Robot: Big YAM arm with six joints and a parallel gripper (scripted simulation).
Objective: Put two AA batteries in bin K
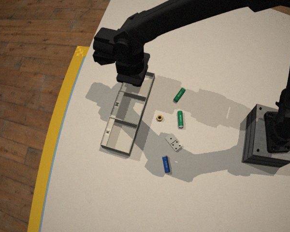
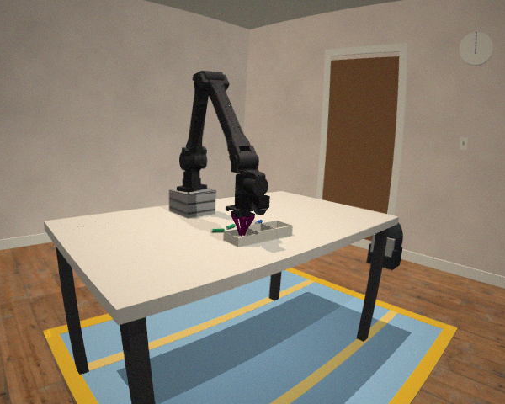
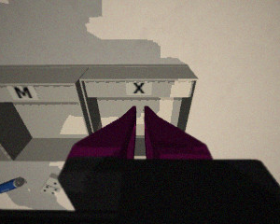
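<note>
The bin is 1 cm ahead of my hand, 8 cm to the left of it and 1 cm below it. From my hand the other things lie so: brass hex nut: 7 cm behind, 10 cm to the left, 3 cm below; then white domino: 12 cm behind, 18 cm to the left, 3 cm below; then blue AA battery: 9 cm behind, 24 cm to the left, 3 cm below.
</note>
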